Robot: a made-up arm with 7 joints. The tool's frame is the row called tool. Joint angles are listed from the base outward. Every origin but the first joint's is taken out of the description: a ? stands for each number. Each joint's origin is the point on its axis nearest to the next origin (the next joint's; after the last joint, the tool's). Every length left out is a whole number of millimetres.
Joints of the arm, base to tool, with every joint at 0 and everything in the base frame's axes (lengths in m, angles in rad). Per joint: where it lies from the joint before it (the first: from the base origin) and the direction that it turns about. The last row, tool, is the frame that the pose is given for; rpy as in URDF.
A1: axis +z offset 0 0 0.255
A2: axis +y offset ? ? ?
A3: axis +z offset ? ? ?
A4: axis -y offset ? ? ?
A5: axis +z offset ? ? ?
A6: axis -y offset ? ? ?
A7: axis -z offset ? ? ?
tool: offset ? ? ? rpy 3.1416 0 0
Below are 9 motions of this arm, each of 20 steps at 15 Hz.
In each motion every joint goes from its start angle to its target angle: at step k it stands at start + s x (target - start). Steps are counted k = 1, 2, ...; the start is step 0. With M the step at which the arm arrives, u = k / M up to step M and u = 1 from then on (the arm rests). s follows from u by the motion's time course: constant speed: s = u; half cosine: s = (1 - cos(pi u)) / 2; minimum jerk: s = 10 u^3 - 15 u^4 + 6 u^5.
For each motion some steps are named. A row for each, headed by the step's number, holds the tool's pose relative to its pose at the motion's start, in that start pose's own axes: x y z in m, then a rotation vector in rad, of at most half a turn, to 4 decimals.
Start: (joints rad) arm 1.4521 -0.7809 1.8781 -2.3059 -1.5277 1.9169 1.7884
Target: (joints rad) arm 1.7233 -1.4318 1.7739 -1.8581 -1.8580 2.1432 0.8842
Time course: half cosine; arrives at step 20
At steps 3, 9, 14, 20:
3: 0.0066 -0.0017 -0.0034 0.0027 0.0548 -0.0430
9: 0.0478 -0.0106 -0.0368 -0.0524 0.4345 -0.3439
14: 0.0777 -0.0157 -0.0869 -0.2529 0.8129 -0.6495
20: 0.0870 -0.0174 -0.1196 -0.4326 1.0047 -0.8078

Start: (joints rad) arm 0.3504 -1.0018 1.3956 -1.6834 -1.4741 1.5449 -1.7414
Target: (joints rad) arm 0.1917 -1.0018 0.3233 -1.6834 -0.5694 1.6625 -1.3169
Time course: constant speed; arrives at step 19
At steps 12, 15, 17, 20:
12: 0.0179 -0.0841 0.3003 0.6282 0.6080 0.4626
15: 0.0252 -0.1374 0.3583 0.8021 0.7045 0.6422
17: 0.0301 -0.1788 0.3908 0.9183 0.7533 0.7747
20: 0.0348 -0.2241 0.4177 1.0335 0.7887 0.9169

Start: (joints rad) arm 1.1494 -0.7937 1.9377 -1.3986 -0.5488 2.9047 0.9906
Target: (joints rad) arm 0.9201 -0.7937 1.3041 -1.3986 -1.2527 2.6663 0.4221
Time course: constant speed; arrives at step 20
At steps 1, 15, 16, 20:
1: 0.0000 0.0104 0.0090 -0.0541 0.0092 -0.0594
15: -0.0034 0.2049 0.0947 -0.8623 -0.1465 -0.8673
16: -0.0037 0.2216 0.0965 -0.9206 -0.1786 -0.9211
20: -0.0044 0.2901 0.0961 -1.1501 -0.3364 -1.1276

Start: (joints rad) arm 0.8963 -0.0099 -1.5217 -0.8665 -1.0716 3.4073 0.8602
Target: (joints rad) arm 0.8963 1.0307 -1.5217 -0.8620 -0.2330 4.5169 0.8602
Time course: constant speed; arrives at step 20
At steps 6, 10, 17, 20:
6: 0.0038 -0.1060 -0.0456 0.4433 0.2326 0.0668
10: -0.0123 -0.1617 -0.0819 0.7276 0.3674 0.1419
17: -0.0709 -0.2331 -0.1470 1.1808 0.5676 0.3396
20: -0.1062 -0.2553 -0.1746 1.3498 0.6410 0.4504

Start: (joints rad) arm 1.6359 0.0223 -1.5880 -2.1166 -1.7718 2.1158 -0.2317
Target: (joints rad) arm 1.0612 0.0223 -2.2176 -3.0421 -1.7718 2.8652 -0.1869
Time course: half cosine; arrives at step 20
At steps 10, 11, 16, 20:
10: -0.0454 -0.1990 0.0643 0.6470 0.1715 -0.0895
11: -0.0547 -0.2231 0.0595 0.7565 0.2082 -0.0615
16: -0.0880 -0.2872 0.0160 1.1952 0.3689 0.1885
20: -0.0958 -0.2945 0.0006 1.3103 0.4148 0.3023

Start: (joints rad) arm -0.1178 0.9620 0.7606 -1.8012 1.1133 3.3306 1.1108
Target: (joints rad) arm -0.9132 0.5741 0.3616 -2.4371 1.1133 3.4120 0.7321
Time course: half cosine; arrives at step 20
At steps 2, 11, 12, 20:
2: 0.0070 -0.0054 -0.0051 0.0144 0.0164 -0.0008
11: 0.1778 -0.0607 -0.1507 0.2457 0.4311 0.0889
12: 0.2008 -0.0570 -0.1734 0.2622 0.4898 0.1176
20: 0.2903 -0.0045 -0.2740 0.2902 0.7356 0.2951

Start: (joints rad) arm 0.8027 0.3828 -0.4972 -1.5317 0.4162 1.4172 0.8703
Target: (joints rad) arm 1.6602 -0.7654 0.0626 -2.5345 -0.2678 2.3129 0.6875
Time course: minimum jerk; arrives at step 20
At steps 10, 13, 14, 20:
10: -0.3089 0.0104 0.0353 0.0537 0.4172 -0.8263
13: -0.4461 0.1118 0.0751 0.1613 0.6585 -1.3386
14: -0.4729 0.1490 0.0876 0.2044 0.7241 -1.4820
20: -0.5116 0.2417 0.1174 0.3262 0.8707 -1.8068

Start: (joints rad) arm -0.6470 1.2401 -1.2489 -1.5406 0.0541 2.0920 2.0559
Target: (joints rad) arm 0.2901 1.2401 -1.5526 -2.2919 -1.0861 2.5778 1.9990
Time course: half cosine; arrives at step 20
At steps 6, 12, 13, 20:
6: -0.0187 0.0409 -0.0423 0.2184 0.1611 -0.1641
12: -0.0376 0.1527 -0.0966 0.6440 0.4707 -0.5509
13: -0.0372 0.1724 -0.0999 0.7041 0.5161 -0.6177
20: -0.0264 0.2473 -0.0987 0.9049 0.6758 -0.8818

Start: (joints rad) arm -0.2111 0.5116 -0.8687 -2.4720 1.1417 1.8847 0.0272
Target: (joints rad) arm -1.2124 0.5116 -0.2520 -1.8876 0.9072 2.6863 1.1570
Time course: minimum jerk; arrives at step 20
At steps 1, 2, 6, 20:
1: 0.0001 -0.0001 -0.0002 0.0003 0.0009 0.0011
2: 0.0007 -0.0007 -0.0017 0.0022 0.0069 0.0082
6: 0.0120 -0.0117 -0.0337 0.0574 0.1287 0.1583
20: 0.0139 0.0092 -0.2465 0.8891 0.5976 0.9805

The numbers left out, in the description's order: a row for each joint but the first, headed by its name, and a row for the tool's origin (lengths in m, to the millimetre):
A2: 0 0 0
A3: 0 0 0.197
A4: 0.061 0 0
A5: -0.056 0 0.26
A6: 0 0 0
A7: 0.133 0 0
tool: 0 0 0

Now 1 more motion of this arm.
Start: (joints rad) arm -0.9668 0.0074 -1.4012 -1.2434 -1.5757 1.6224 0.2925
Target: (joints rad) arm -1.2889 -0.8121 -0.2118 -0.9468 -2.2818 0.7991 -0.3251
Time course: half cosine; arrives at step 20
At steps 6, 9, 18, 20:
6: -0.0031 0.0536 0.0174 0.0543 -0.0824 -0.0071
9: -0.0238 0.1327 0.0529 0.1348 -0.1966 0.0357
18: -0.2243 0.3474 0.2098 0.5295 -0.5672 0.3067
20: -0.2388 0.3541 0.2172 0.5546 -0.5824 0.3228

